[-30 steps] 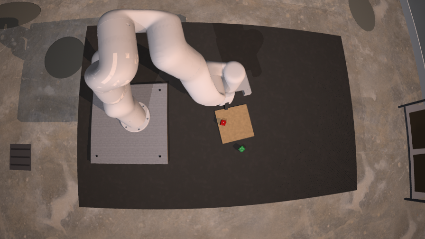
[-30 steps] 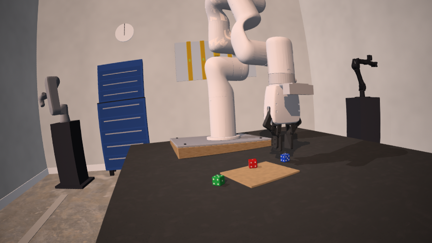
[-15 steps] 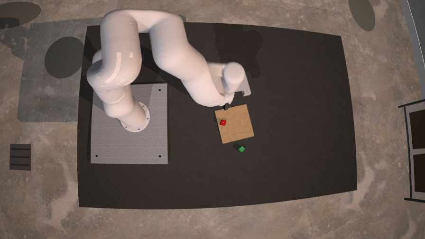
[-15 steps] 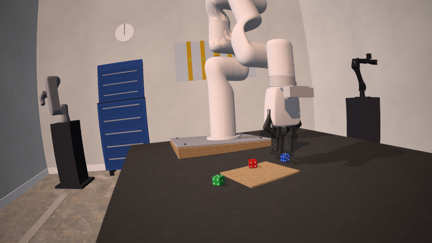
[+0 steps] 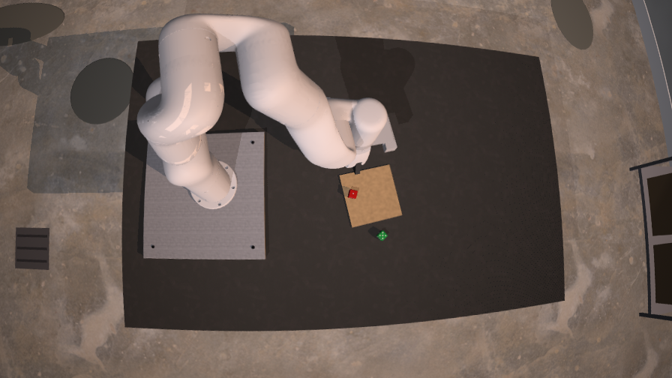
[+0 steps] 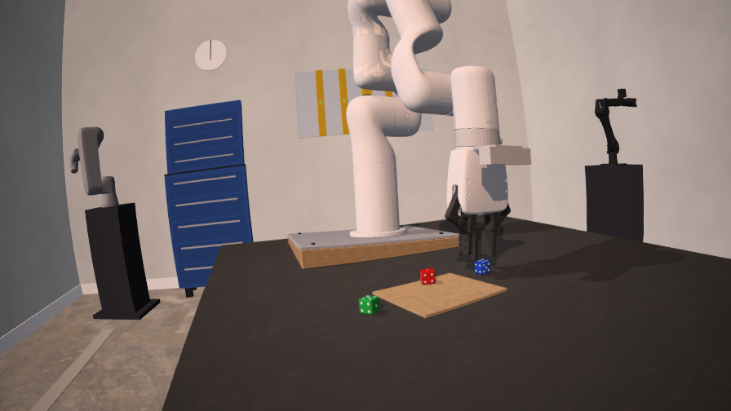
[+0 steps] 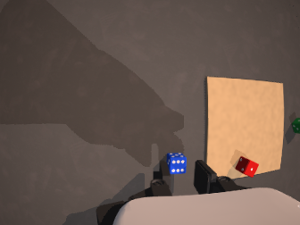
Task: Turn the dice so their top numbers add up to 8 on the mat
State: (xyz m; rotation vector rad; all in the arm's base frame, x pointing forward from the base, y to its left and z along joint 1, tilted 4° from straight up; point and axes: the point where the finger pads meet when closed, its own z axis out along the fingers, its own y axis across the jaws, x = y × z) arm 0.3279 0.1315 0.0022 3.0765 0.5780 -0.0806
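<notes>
Now: the blue die 40 mm below my hand and 10 mm ahead of it. From my hand the other things lie so: tan mat: 90 mm to the right, 80 mm ahead, 40 mm below; green die: 190 mm to the right, 120 mm ahead, 40 mm below; red die: 100 mm to the right, 30 mm below, 30 mm ahead.
</notes>
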